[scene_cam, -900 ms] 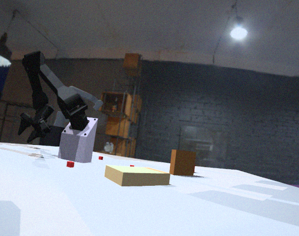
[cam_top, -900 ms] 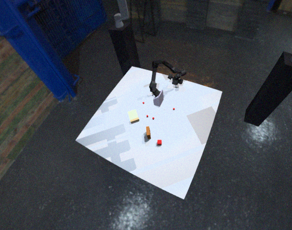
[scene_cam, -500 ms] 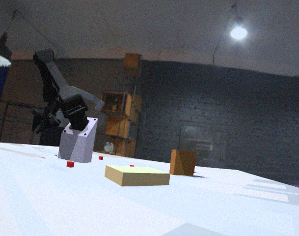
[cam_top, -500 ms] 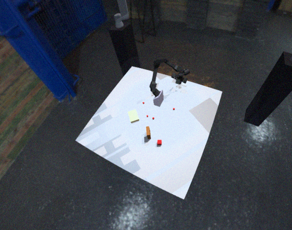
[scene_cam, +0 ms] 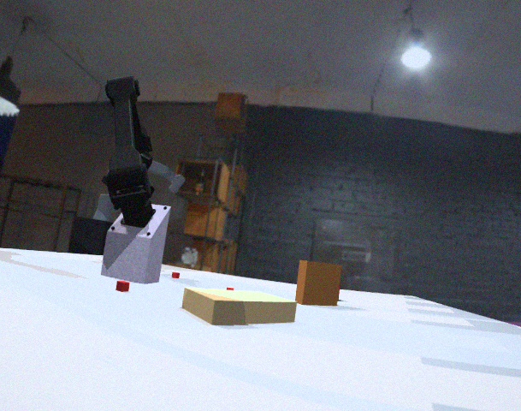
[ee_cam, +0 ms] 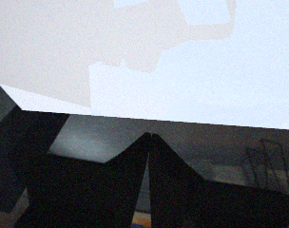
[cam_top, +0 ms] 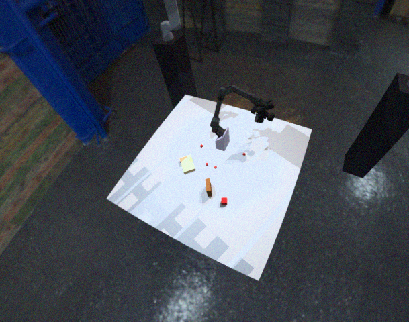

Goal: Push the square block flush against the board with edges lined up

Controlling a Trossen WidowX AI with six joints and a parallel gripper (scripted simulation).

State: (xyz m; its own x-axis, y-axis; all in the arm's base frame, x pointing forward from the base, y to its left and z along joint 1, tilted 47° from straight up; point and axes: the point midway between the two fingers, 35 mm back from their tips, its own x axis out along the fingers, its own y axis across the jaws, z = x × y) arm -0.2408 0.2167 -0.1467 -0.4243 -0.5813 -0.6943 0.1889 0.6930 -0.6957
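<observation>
The orange square block lies 68 cm ahead of my gripper tip, 17 cm to the right of it and 13 cm below it. Also, from my gripper tip: tan board 55 cm ahead, 43 cm to the right, 16 cm below.
</observation>
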